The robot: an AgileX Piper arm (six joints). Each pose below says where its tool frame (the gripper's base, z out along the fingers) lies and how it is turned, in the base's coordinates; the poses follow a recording.
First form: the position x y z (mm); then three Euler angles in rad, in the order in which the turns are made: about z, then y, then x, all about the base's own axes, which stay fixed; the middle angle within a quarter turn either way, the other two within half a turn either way.
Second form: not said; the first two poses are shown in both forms.
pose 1, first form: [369.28, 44.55, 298.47, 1.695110, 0.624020, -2.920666]
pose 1, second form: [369.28, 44.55, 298.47, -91.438, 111.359, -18.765]
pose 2, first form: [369.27, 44.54, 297.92, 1.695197, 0.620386, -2.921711]
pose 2, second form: [369.27, 44.54, 297.92, -91.605, 111.484, -18.656]
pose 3, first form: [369.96, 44.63, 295.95, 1.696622, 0.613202, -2.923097]
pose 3, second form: [369.96, 44.63, 295.95, -91.838, 111.779, -18.370]
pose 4, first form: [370.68, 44.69, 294.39, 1.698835, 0.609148, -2.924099]
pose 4, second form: [370.68, 44.69, 294.39, -91.894, 112.007, -18.190]
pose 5, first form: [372.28, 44.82, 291.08, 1.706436, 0.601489, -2.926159]
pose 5, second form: [372.28, 44.82, 291.08, -91.802, 112.587, -17.782]
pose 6, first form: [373.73, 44.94, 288.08, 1.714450, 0.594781, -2.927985]
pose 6, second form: [373.73, 44.94, 288.08, -91.640, 113.155, -17.398]
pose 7, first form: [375.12, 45.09, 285.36, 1.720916, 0.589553, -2.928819]
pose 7, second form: [375.12, 45.09, 285.36, -91.478, 113.603, -17.060]
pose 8, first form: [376.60, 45.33, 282.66, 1.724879, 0.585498, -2.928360]
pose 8, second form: [376.60, 45.33, 282.66, -91.374, 113.897, -16.757]
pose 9, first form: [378.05, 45.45, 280.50, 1.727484, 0.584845, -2.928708]
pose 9, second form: [378.05, 45.45, 280.50, -91.255, 114.031, -16.689]
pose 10, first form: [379.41, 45.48, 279.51, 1.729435, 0.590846, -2.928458]
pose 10, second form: [379.41, 45.48, 279.51, -90.911, 113.920, -16.908]
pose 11, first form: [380.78, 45.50, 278.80, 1.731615, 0.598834, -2.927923]
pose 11, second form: [380.78, 45.50, 278.80, -90.472, 113.752, -17.194]
